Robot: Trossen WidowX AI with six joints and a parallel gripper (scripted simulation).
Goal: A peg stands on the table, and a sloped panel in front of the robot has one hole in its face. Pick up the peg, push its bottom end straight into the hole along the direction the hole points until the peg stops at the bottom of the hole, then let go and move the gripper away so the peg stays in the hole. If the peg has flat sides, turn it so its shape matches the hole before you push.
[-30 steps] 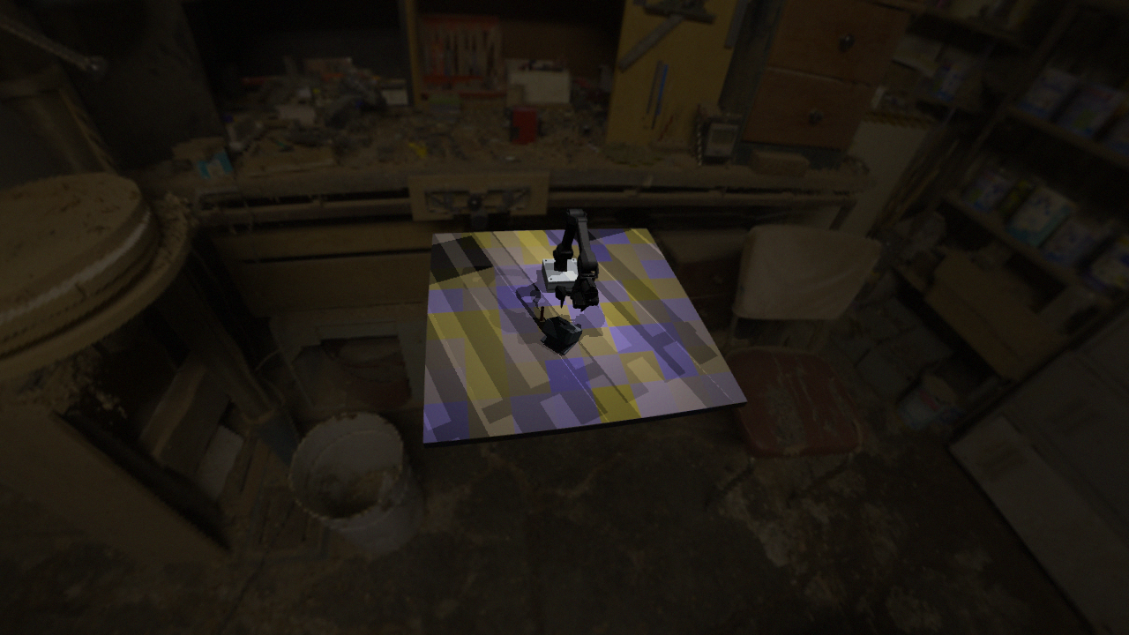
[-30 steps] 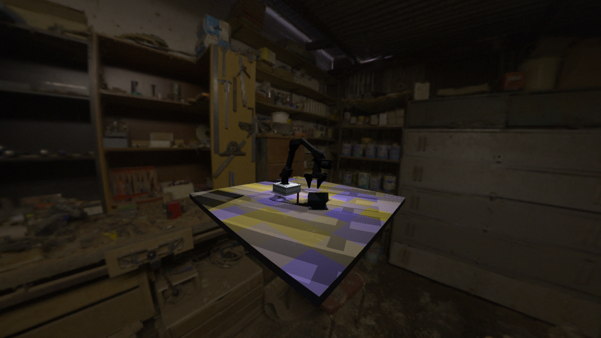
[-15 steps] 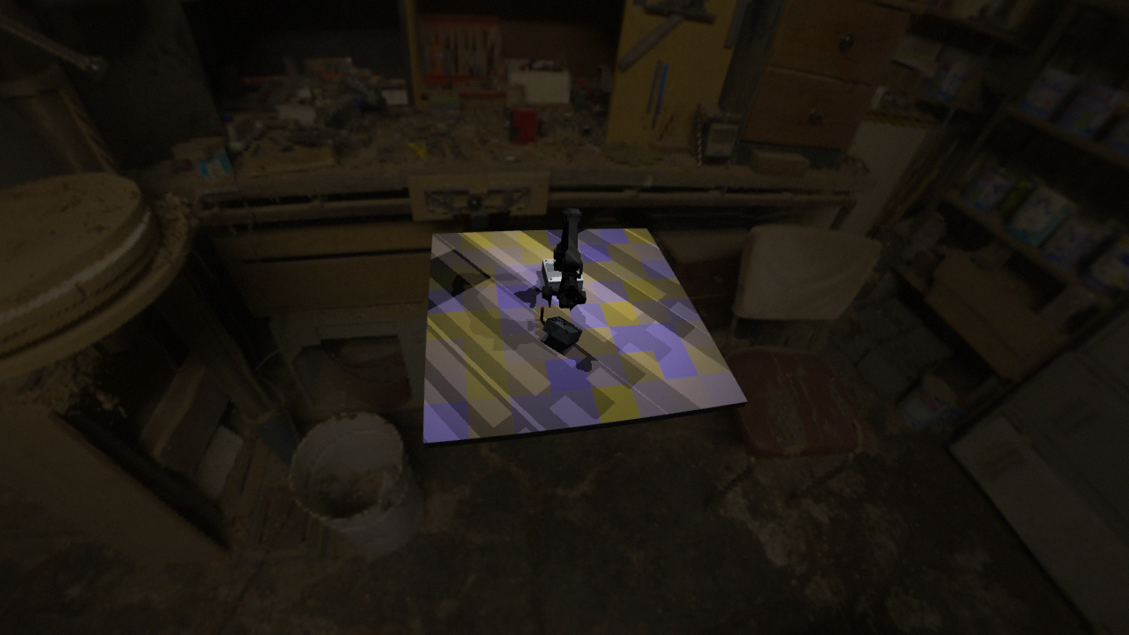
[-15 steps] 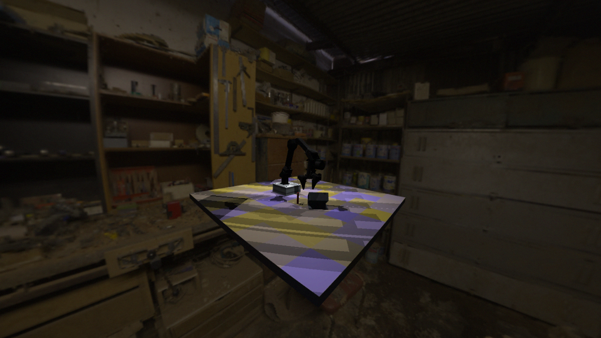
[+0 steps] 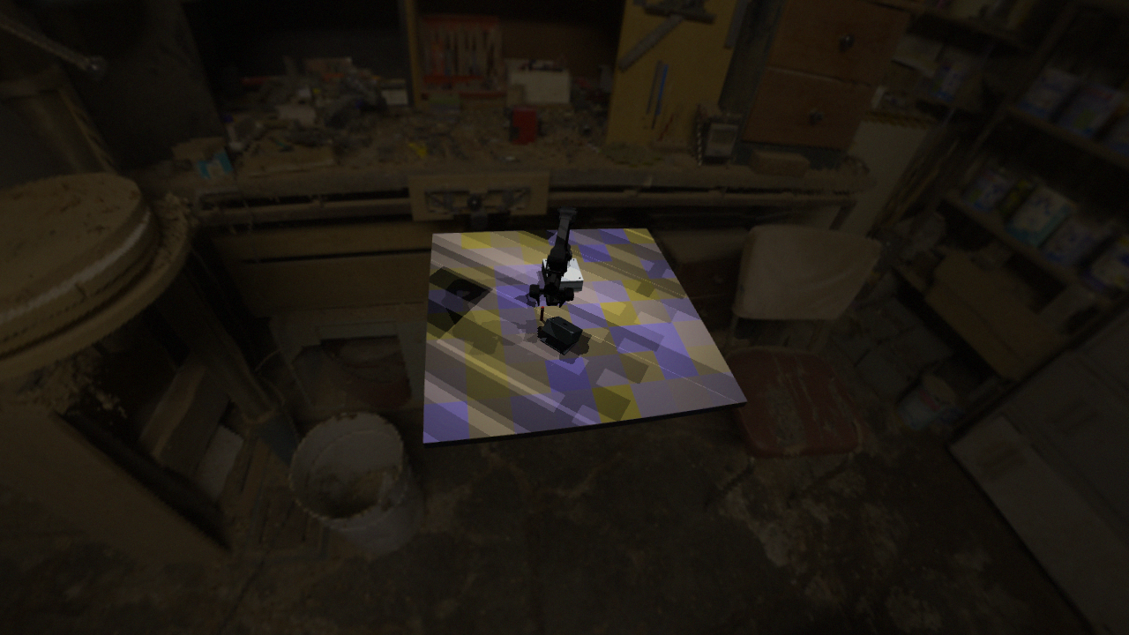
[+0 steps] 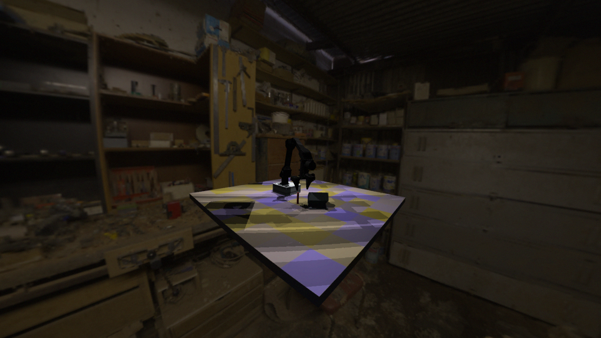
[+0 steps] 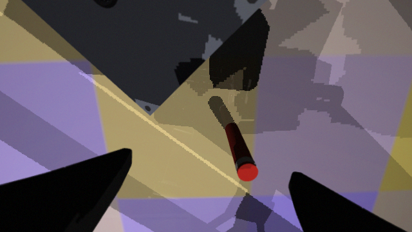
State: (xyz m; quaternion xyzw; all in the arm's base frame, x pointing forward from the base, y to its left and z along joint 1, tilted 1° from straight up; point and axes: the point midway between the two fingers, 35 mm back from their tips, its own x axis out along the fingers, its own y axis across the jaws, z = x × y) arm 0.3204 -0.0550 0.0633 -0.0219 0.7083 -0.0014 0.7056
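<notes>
Right now the dark red round peg is 40 mm below my gripper tip, 30 mm to the right of it and 10 mm behind it. Round my gripper tip: sloped panel block 90 mm ahead, 60 mm to the left, 40 mm below.
</notes>
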